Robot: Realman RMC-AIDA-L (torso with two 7-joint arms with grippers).
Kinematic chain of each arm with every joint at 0, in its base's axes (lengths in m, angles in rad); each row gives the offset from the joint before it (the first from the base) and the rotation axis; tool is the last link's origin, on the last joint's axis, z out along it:
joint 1: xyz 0 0 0.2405 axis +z
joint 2: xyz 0 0 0 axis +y
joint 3: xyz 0 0 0.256 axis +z
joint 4: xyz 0 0 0 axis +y
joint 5: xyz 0 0 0.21 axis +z
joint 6: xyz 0 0 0 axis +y
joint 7: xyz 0 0 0.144 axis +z
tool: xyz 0 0 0
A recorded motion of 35 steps. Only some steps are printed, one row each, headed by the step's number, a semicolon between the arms.
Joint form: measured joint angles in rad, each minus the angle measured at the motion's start. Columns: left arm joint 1, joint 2, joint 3, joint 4, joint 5, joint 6, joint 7; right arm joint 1, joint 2, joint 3, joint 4, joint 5, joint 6, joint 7.
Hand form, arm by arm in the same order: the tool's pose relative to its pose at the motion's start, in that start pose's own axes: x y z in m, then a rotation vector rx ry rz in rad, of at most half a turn. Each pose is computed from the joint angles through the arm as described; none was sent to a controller.
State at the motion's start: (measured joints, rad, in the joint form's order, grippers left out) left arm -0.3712 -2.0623 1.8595 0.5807 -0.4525 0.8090 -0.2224; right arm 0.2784 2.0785 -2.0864 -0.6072 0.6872 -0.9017 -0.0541
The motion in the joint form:
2: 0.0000 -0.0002 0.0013 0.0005 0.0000 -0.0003 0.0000; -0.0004 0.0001 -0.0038 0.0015 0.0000 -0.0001 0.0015
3: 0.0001 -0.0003 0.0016 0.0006 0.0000 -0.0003 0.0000; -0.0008 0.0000 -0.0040 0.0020 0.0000 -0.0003 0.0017
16: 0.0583 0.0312 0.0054 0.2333 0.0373 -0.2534 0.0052; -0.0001 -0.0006 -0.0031 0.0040 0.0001 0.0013 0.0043
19: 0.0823 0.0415 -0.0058 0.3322 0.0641 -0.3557 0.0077; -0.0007 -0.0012 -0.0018 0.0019 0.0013 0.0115 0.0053
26: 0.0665 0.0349 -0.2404 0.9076 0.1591 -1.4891 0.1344; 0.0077 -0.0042 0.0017 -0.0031 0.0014 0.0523 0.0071
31: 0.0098 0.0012 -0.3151 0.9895 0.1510 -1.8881 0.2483; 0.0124 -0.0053 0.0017 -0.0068 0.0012 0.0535 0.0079
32: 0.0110 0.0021 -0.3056 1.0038 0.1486 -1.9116 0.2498; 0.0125 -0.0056 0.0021 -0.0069 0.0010 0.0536 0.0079
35: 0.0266 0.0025 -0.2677 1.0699 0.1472 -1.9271 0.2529; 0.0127 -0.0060 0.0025 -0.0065 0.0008 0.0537 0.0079
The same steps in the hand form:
2: -0.0001 0.0005 0.0000 -0.0013 -0.0005 -0.0001; 0.0007 0.0006 -0.0006 -0.0027 0.0026 0.0003
3: -0.0002 0.0006 0.0000 -0.0016 -0.0006 -0.0001; 0.0009 0.0004 -0.0008 -0.0024 0.0031 0.0001
16: 0.0115 0.0137 0.0096 -0.0386 -0.0949 -0.0030; 0.0013 -0.0003 -0.0007 -0.0013 0.0055 0.0013
19: 0.0202 0.0186 0.0126 -0.0513 -0.1236 0.0072; 0.0023 -0.0007 -0.0006 0.0001 0.0140 0.0037
26: 0.0763 0.0317 0.0225 0.0258 -0.6211 0.1532; 0.0046 0.0001 0.0029 -0.0060 0.0438 0.0050
31: 0.0762 0.0418 0.0058 -0.0001 -0.8828 0.2235; 0.0028 0.0013 0.0050 -0.0109 0.0389 0.0060
32: 0.0764 0.0451 0.0034 -0.0108 -0.8971 0.2315; 0.0027 0.0011 0.0050 -0.0107 0.0387 0.0057
35: 0.0841 0.0590 -0.0006 -0.0525 -0.8741 0.2605; 0.0027 0.0008 0.0051 -0.0104 0.0388 0.0051

